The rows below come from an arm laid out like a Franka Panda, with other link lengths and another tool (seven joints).
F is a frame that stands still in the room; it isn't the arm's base.
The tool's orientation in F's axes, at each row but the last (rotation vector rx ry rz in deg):
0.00 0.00 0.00
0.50 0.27 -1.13
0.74 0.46 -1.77
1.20 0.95 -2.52
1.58 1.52 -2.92
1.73 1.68 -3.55
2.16 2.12 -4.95
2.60 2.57 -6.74
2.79 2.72 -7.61
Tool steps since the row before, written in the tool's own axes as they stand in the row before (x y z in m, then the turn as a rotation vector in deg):
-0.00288 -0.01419 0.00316 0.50 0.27 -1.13
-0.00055 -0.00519 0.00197 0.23 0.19 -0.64
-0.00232 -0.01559 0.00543 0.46 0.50 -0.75
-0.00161 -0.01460 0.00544 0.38 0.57 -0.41
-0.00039 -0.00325 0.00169 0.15 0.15 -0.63
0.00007 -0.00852 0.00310 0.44 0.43 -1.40
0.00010 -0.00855 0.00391 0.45 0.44 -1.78
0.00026 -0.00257 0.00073 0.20 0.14 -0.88
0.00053 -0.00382 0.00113 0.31 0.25 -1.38
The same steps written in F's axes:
-0.00288 -0.01419 0.00316 0.50 0.27 -1.13
-0.00064 -0.00520 0.00193 0.23 0.19 -0.64
-0.00276 -0.01558 0.00525 0.47 0.50 -0.75
-0.00216 -0.01463 0.00517 0.40 0.56 -0.40
-0.00051 -0.00327 0.00161 0.14 0.16 -0.63
-0.00037 -0.00860 0.00285 0.43 0.45 -1.40
-0.00051 -0.00867 0.00359 0.42 0.47 -1.78
-0.00002 -0.00261 0.00061 0.18 0.16 -0.88
0.00006 -0.00391 0.00093 0.28 0.28 -1.38

